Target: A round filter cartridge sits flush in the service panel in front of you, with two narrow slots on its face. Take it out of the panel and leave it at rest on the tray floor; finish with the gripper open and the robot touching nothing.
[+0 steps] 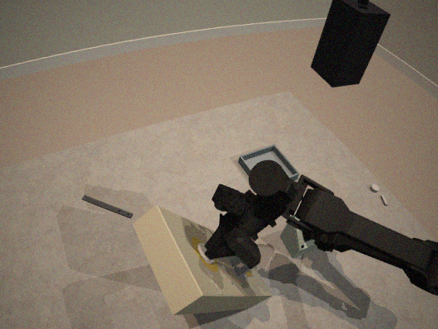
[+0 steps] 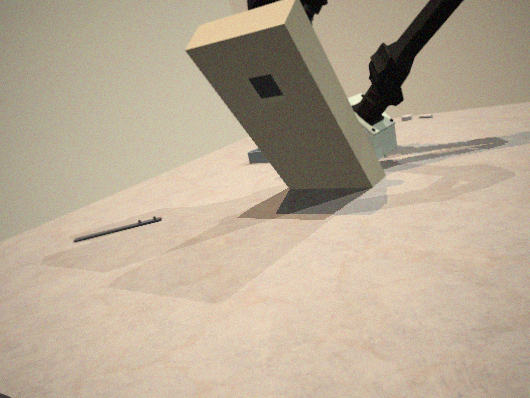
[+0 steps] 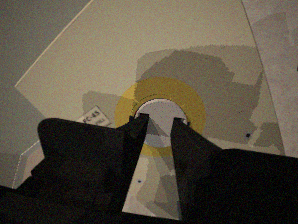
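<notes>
My gripper tip is now 80 mm above the cream service panel and 30 mm past it. Also, from my gripper tip: grey tray: 380 mm behind, 320 mm to the right, 240 mm below; round grey filter cartridge: 10 mm below, 10 mm ahead.
</notes>
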